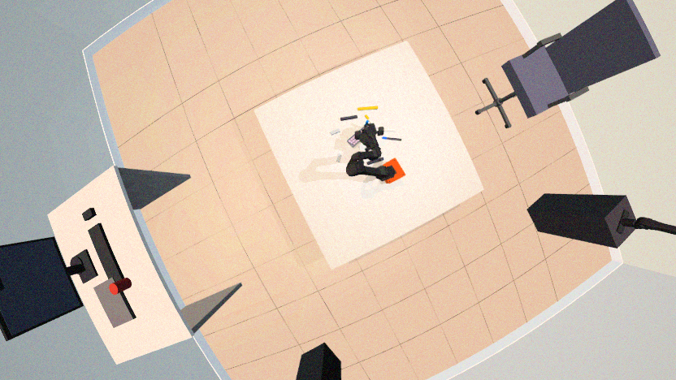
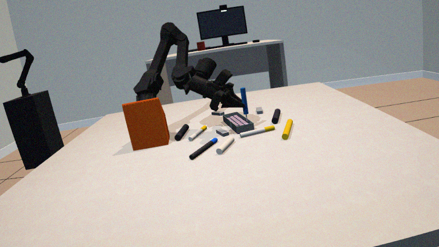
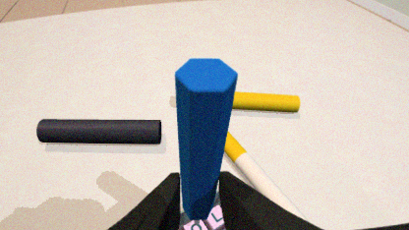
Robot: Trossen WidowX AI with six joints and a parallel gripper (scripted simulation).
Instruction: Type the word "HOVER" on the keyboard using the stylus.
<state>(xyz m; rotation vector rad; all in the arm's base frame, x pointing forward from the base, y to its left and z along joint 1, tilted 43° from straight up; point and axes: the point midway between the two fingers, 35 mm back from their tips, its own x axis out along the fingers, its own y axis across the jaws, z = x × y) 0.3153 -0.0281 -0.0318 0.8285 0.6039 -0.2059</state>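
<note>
My gripper tip is now 90 mm past the grey eraser and 80 mm above it. From my gripper tip the other things lie so: blue stylus (20 mm below); then white cylinder (100 mm behind, 140 mm to the right, 80 mm below); then yellow marker (110 mm ahead, 110 mm to the right, 80 mm below).
</note>
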